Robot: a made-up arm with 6 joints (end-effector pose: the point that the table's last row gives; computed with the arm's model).
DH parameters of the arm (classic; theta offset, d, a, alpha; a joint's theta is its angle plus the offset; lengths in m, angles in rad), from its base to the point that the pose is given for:
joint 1: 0 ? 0 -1.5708
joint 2: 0.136 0 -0.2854 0
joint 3: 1.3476 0 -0.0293 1.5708
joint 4: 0 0.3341 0 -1.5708
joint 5: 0 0 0 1.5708
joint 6: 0 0.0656 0 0
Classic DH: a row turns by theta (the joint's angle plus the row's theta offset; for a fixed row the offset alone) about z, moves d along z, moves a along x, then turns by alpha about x.
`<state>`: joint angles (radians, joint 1 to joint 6).
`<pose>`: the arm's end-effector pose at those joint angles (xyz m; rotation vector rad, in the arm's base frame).
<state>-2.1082 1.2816 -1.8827 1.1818 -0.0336 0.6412</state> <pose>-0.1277 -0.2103 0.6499 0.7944 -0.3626 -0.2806</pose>
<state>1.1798 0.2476 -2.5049 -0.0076 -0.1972 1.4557</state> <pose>-0.2186 -0.5299 0.4531 -0.1740 -1.2753 2.3596</pose>
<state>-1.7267 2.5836 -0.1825 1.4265 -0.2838 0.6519</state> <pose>-0.0203 -0.0122 -0.1064 -2.3629 0.6722 0.4959</pose>
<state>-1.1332 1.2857 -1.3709 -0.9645 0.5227 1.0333</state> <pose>0.1201 -0.3202 0.4505 1.3366 1.2503 -1.0824</pose>
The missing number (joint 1, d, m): 0.0907
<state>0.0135 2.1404 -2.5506 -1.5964 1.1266 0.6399</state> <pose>0.4895 -0.0526 0.5079 0.5009 1.3990 -1.3762</pose>
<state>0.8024 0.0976 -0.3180 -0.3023 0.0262 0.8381</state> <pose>0.0663 0.0679 0.3041 -0.1757 1.3647 1.1324</pose>
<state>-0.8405 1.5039 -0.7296 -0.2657 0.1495 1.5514</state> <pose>0.2254 -0.2556 0.1377 2.1144 1.1515 0.1613</pose>
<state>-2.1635 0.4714 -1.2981 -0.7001 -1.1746 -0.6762</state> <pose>0.0741 0.0402 0.5844 1.0920 -0.0215 2.7957</pose>
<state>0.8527 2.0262 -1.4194 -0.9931 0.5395 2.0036</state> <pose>0.3525 0.3605 0.1432 0.4702 2.2983 0.4413</pose>
